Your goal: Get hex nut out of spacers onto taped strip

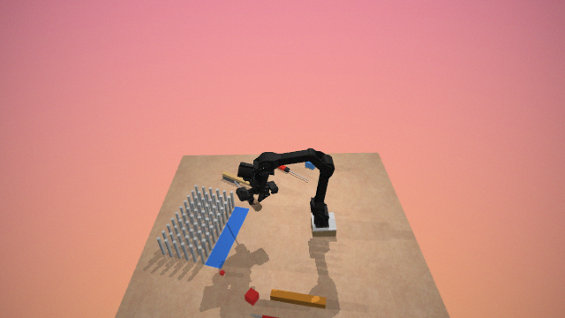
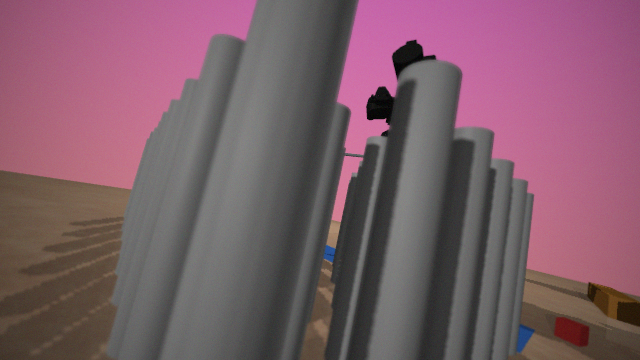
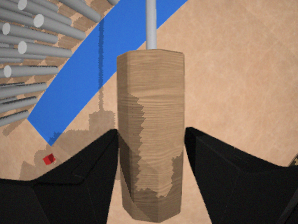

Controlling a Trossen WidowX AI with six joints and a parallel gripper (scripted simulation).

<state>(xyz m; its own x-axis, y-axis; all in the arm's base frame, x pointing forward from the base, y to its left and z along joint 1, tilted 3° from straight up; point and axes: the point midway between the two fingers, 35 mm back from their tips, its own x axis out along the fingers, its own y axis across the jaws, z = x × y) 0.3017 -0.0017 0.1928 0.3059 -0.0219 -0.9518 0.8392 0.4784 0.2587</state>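
The blue taped strip lies 130 mm ahead of my gripper tip, 20 mm to the left of it and 190 mm below it. Round my gripper tip: long orange bar: 180 mm behind, 370 mm to the left, 180 mm below; red cube: 360 mm to the left, 170 mm below; small red ball: 140 mm ahead, 230 mm to the left, 180 mm below.
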